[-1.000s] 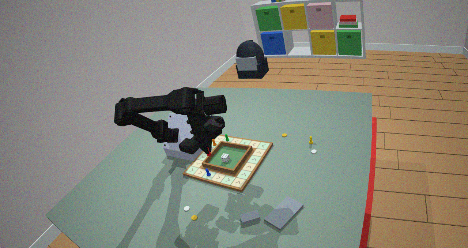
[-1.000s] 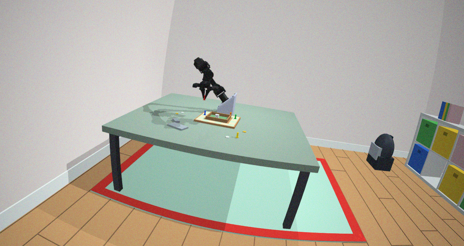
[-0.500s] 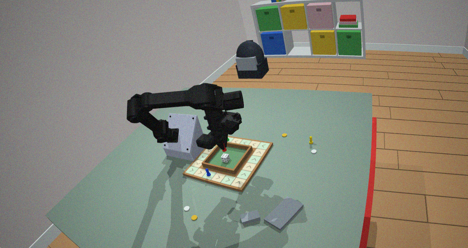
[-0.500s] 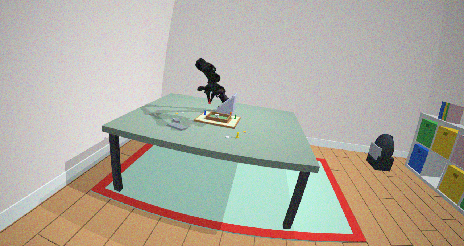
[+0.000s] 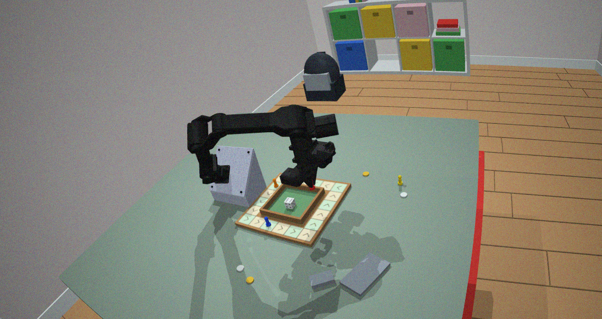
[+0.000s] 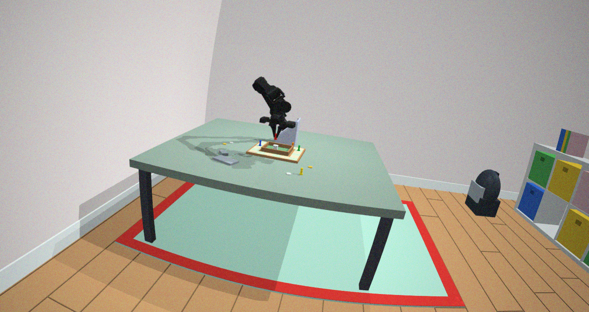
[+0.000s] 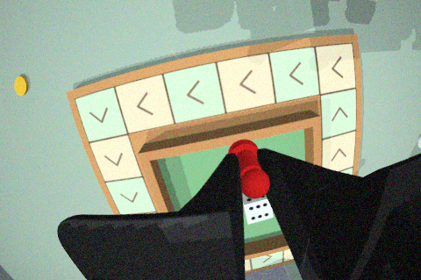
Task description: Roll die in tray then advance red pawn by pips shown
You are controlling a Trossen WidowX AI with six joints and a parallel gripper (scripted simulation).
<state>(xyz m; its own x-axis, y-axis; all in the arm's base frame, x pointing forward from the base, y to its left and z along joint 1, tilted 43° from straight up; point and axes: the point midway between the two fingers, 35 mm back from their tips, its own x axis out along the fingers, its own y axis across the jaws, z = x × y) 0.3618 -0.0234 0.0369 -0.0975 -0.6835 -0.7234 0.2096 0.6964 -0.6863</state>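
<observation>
My gripper tip is now 9 cm past the white die and 8 cm above it. From my gripper tip the other things lie so: blue pawn: 13 cm behind, 9 cm to the right, 8 cm below; then red pawn: 1 cm above; then green tray: 9 cm behind, 1 cm to the left, 10 cm below.
</observation>
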